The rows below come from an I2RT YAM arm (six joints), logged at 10 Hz.
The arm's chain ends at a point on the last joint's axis. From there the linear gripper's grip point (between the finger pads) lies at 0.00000 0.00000 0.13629 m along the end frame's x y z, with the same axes.
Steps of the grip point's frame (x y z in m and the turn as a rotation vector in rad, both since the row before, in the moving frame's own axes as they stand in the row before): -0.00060 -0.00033 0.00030 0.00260 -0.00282 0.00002; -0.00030 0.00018 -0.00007 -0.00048 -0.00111 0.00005; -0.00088 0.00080 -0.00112 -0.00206 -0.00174 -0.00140; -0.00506 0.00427 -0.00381 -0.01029 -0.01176 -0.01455; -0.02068 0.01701 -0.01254 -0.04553 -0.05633 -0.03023; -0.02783 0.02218 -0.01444 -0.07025 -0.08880 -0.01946; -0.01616 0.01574 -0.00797 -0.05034 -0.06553 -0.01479; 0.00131 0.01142 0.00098 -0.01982 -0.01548 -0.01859; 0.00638 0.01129 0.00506 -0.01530 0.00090 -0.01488
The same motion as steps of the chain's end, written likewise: -0.00022 0.00002 0.00030 0.00260 -0.00282 0.00002; -0.00015 0.00011 -0.00007 -0.00048 -0.00111 0.00005; -0.00064 0.00052 -0.00112 -0.00206 -0.00174 -0.00140; -0.00347 0.00286 -0.00379 -0.01029 -0.01176 -0.01455; -0.01310 0.01070 -0.01218 -0.04553 -0.05633 -0.03023; -0.01585 0.01251 -0.01357 -0.07025 -0.08880 -0.01946; -0.00729 0.00882 -0.00750 -0.05034 -0.06553 -0.01479; 0.00339 0.00870 0.00102 -0.01982 -0.01548 -0.01859; 0.00624 0.00921 0.00508 -0.01530 0.00090 -0.01488
